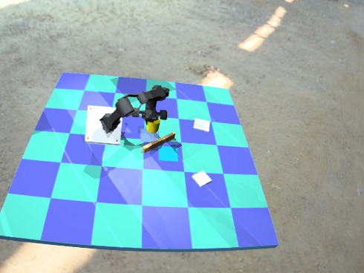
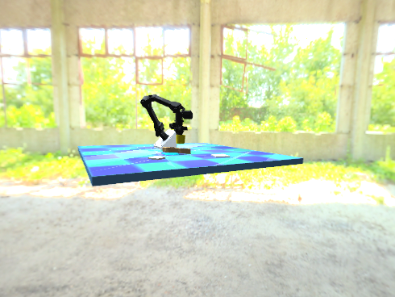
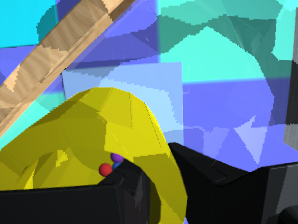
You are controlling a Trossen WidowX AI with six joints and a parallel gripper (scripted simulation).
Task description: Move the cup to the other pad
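The cyan pad lies 13 cm ahead of my gripper tip, 11 cm to the right of it and 10 cm below it. Round my gripper tip: yellow cup 2 cm ahead; then wooden bar 9 cm below, 7 cm ahead, 5 cm to the right.
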